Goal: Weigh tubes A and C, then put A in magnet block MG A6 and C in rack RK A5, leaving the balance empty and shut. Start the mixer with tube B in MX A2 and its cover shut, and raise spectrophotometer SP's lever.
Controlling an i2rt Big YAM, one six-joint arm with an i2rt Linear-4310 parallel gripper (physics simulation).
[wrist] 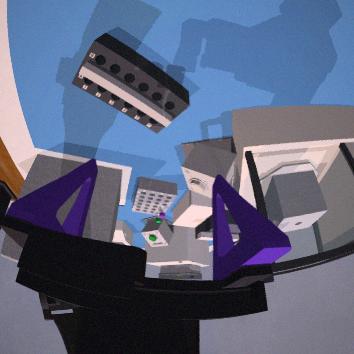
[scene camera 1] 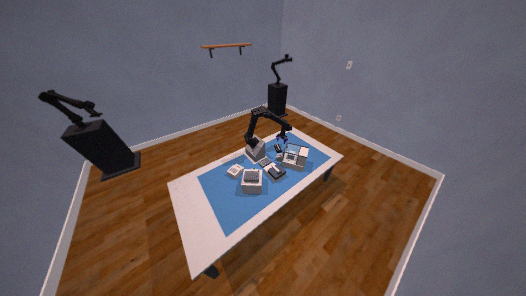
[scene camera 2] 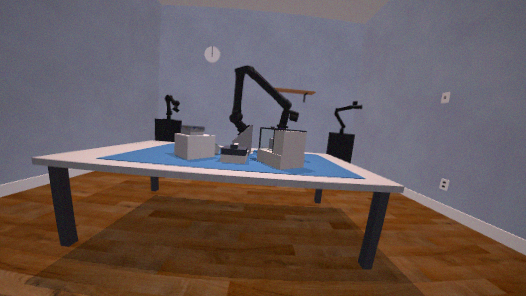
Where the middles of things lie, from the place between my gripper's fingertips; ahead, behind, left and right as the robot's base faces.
Labels:
I see the white button box [wrist: 204,159] 130 mm ahead of my hand, 100 mm to the right of it and 100 mm below it. The rest, counted from my hand: spectrophotometer [wrist: 194,209] (280 mm to the right, 240 mm ahead, 90 mm below); balance [scene camera 2: 282,149] (250 mm ahead, 30 mm below); white box with green button [wrist: 156,233] (470 mm to the right, 140 mm ahead, 100 mm below).

